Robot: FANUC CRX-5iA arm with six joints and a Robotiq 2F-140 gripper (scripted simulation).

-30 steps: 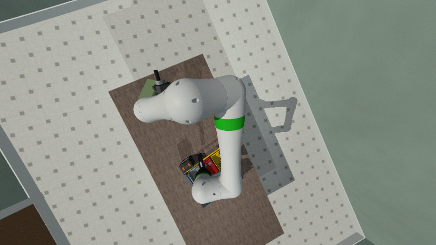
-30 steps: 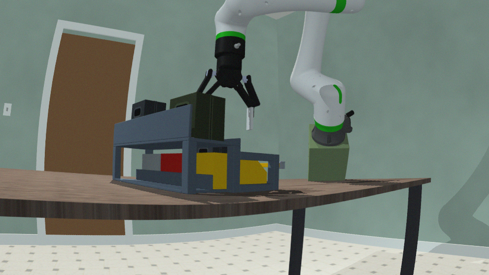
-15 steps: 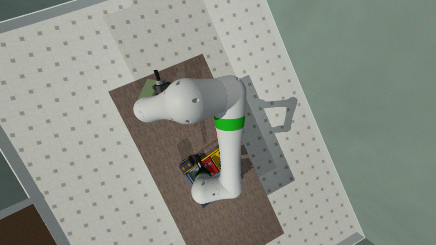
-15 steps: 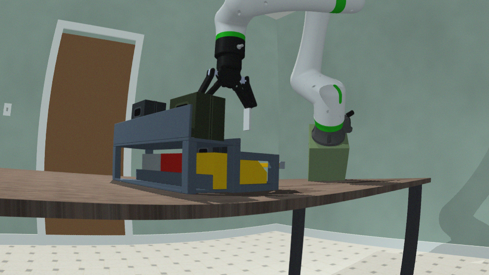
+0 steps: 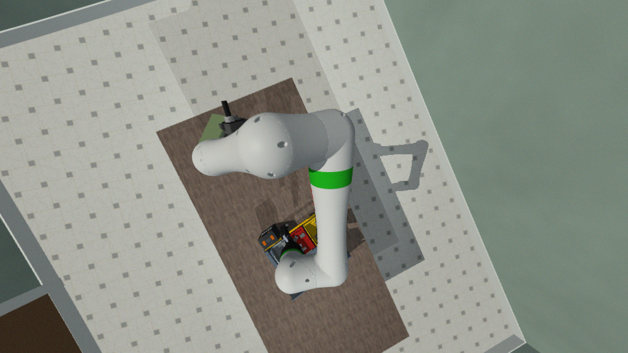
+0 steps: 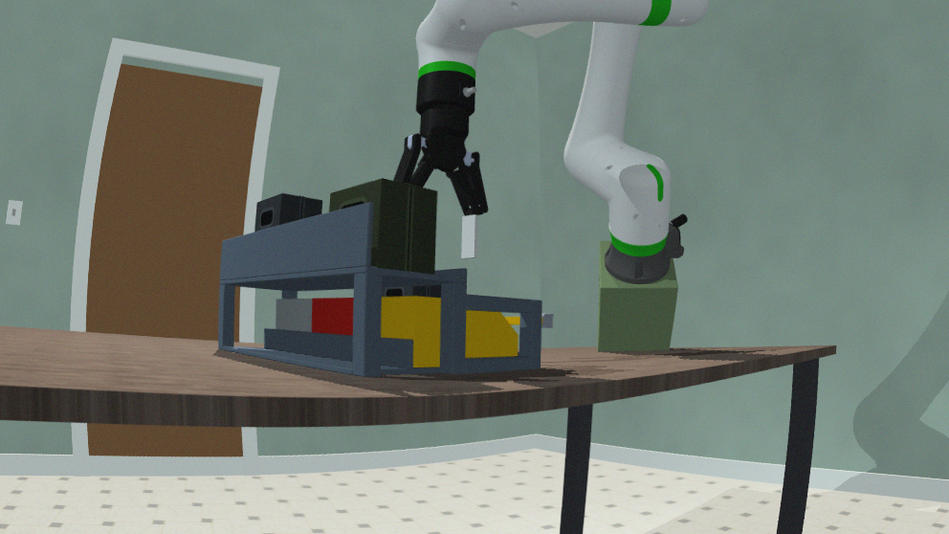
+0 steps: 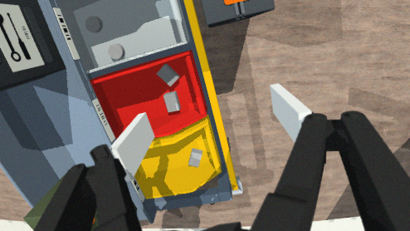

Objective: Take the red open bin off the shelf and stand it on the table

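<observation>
Now: hand 11 cm above the thin yellow bar. Also, from my hand: red open bin: 9 cm ahead, 4 cm to the left, 13 cm below; grey bin: 14 cm ahead, 6 cm to the right, 13 cm below; yellow bin: 5 cm ahead, 14 cm to the left, 13 cm below.
</observation>
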